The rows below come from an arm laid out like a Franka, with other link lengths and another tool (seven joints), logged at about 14 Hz.
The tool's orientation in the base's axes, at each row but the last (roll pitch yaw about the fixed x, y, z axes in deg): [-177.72, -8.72, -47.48]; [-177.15, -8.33, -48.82]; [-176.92, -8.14, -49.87]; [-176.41, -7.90, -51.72]
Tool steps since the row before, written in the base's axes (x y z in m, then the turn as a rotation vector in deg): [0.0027, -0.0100, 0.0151, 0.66, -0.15, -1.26]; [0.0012, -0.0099, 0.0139, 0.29, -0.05, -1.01]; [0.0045, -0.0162, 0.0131, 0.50, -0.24, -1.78]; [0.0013, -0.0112, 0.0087, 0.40, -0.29, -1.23]
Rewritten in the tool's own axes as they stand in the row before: [0.0114, 0.0042, -0.0137, 0.36, -0.33, 1.34]; [0.0102, 0.0050, -0.0128, 0.08, -0.13, 1.04]; [0.0170, 0.0064, -0.0112, 0.25, -0.13, 1.84]; [0.0107, 0.0054, -0.0077, 0.30, -0.05, 1.29]
